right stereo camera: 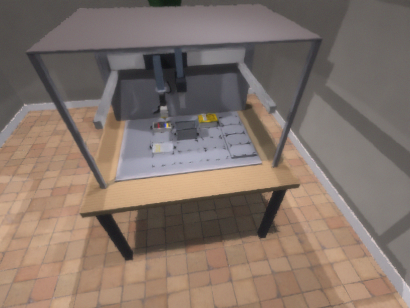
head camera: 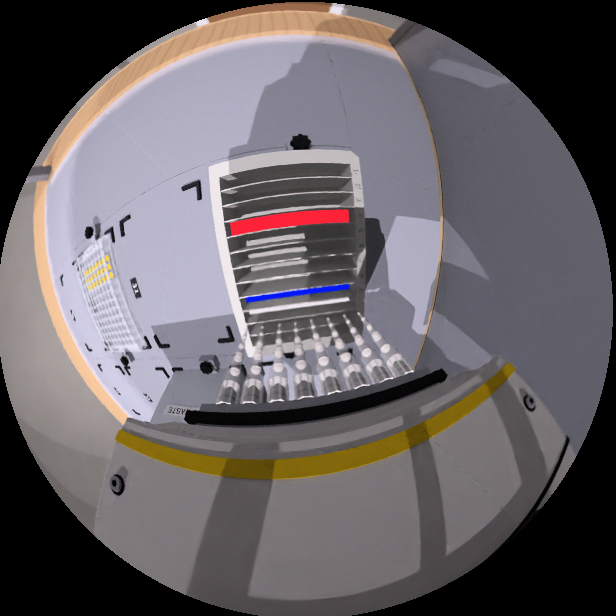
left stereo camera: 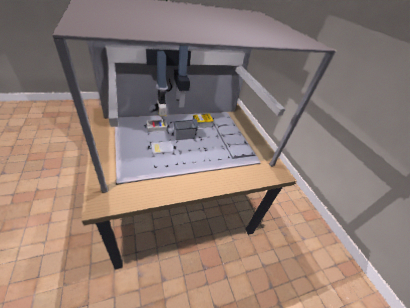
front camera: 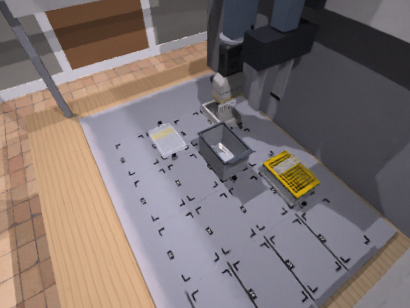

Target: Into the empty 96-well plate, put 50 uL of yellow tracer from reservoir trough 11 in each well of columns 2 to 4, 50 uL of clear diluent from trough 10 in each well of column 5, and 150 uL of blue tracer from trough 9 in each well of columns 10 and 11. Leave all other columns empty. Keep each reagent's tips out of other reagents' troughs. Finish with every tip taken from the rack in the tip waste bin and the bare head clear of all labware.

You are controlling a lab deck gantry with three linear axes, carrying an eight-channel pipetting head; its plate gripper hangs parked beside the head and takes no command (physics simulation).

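Observation:
The pipetting head [front camera: 221, 89] [left stereo camera: 162, 108] [right stereo camera: 164, 111] carries a row of clear tips [head camera: 301, 364]. Their lower ends are over the high-numbered end of the reservoir [front camera: 212, 112] [head camera: 214, 195] [left stereo camera: 156, 125]; whether they dip into a trough is unclear. Red, blue and whitish troughs show in the head view; yellow does not show there. The 96-well plate [front camera: 172, 146] [head camera: 117, 316] has three yellow columns near one end; its other wells look clear. The plate gripper [front camera: 266, 102] hangs parked beside the head, fingers apart with nothing between them.
The grey waste bin [front camera: 212, 159] [left stereo camera: 185, 132] [right stereo camera: 186, 133] stands beside the reservoir, with white used tips inside. The yellow tip rack [front camera: 308, 188] [left stereo camera: 203, 118] [right stereo camera: 208, 118] stands beyond it, partly filled with tips. Black clamp knobs [head camera: 299, 141] sit by the labware.

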